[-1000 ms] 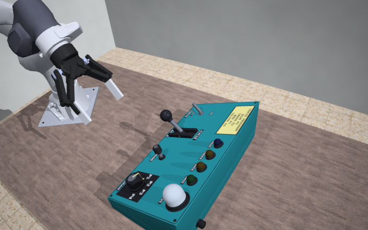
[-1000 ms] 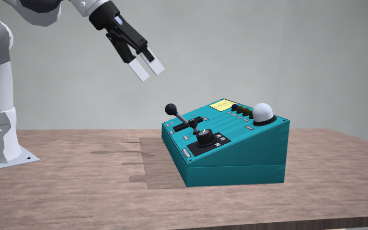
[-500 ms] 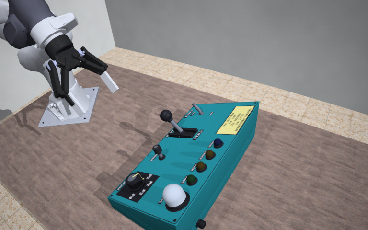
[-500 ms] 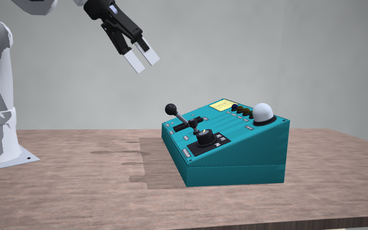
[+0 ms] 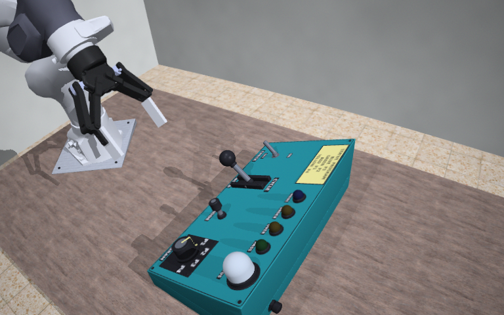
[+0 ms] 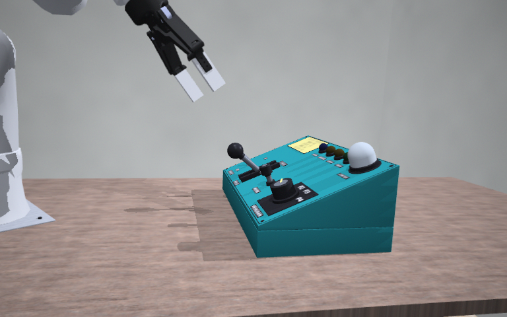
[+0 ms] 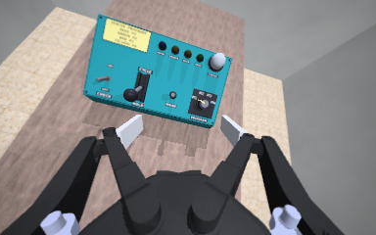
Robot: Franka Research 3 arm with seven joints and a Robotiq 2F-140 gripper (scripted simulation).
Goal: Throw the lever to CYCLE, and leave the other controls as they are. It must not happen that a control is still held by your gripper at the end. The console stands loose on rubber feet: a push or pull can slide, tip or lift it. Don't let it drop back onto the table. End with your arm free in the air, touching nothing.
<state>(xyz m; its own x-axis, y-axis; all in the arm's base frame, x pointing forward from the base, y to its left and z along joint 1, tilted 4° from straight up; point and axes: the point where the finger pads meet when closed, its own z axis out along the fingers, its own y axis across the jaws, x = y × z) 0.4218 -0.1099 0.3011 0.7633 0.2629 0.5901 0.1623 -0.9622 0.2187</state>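
Right now the teal console is 200 mm below my hand, 180 mm ahead of it and 100 mm to the left of it. From my hand the other things lie so: black switch: 180 mm below, 140 mm ahead, 30 mm to the left; then small toggle: 270 mm to the left, 180 mm below, 150 mm ahead; then rotary selector: 180 mm below, 150 mm ahead, 70 mm to the right.
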